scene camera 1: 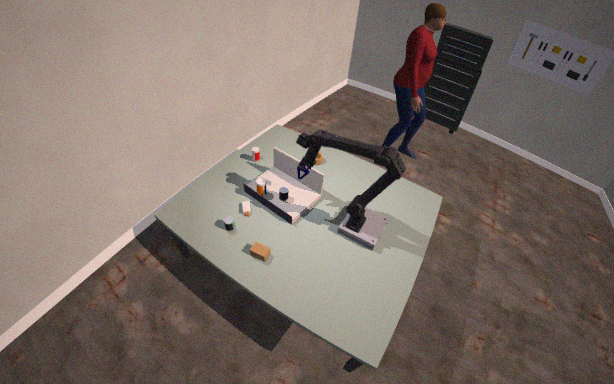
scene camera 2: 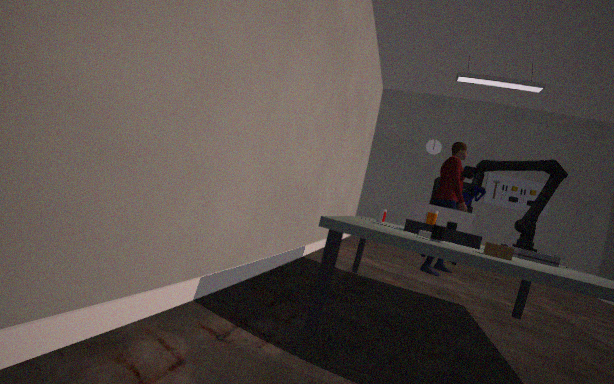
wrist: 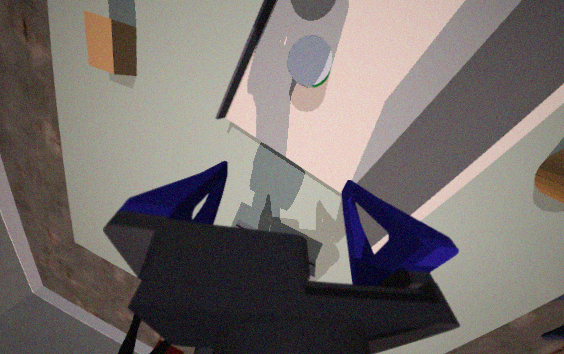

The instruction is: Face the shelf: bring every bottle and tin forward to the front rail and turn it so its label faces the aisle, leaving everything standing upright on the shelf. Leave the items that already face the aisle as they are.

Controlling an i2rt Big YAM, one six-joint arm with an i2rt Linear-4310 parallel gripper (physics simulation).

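Places are measured from the arm's base along level axes (x left, y ahead, z down), in centimetres.
Pixels of known places: gripper, fingertip midpoint: [scene camera 1: 301, 175] [scene camera 2: 471, 203] [wrist: 287, 177]; arm's base, link origin: [scene camera 1: 355, 222] [scene camera 2: 523, 249].
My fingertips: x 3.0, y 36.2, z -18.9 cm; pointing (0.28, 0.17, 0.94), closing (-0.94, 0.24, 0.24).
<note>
For each thing: its top centre in the pictures, then the offset to it from my fingertips. Level surfaces: height alone.
- low dark front rail, top centre: [scene camera 2: 443, 227] [scene camera 1: 266, 199] dx +13.2, dy +15.2, dz +17.5 cm
- orange bottle, top centre: [scene camera 1: 261, 181] [scene camera 2: 433, 210] dx +9.2, dy +21.9, dz +9.5 cm
- black tin, top centre: [wrist: 309, 61] [scene camera 1: 284, 189] [scene camera 2: 452, 222] dx +4.0, dy +9.0, dz +13.4 cm
- table, surface height: dz +24.2 cm
- white tin, top centre: [scene camera 2: 383, 209] [scene camera 1: 255, 149] dx -18.3, dy +50.1, dz +14.6 cm
- white box, top centre: [scene camera 1: 246, 207] dx +22.7, dy +23.0, dz +21.4 cm
- dark tin, top centre: [scene camera 1: 228, 220] dx +38.4, dy +22.1, dz +17.2 cm
- brown block, top centre: [wrist: 99, 43] [scene camera 2: 499, 245] [scene camera 1: 259, 249] dx +41.9, dy -2.7, dz +19.2 cm
- orange round container, top centre: [scene camera 1: 316, 155] dx -43.1, dy +14.2, dz +19.2 cm
The shelf [scene camera 1: 281, 161] [wrist: 370, 65] has a low dark front rail [scene camera 1: 270, 204] [wrist: 246, 60]. An orange bottle [scene camera 1: 260, 187] [scene camera 2: 431, 218] with a white cap stands upright near the rail; a dark blue strip shows on its right side in scene camera 1. A black tin [scene camera 1: 284, 194] [scene camera 2: 451, 226] [wrist: 310, 61] with a grey lid stands upright, a gap from the rail; a white and green patch shows at its side away from the rail in the wrist view. My gripper [scene camera 1: 303, 173] [wrist: 287, 177] is open and empty above the shelf, towards its back panel.
On the table [scene camera 1: 320, 280] outside the shelf are a red and white tin [scene camera 1: 256, 154] [scene camera 2: 384, 216], a white box [scene camera 1: 246, 208] with orange, a dark tin [scene camera 1: 229, 223], a brown block [scene camera 1: 260, 251] [scene camera 2: 498, 250] [wrist: 111, 45] and an orange round container [scene camera 1: 318, 159] [wrist: 552, 177]. A person [scene camera 1: 417, 65] stands behind.
</note>
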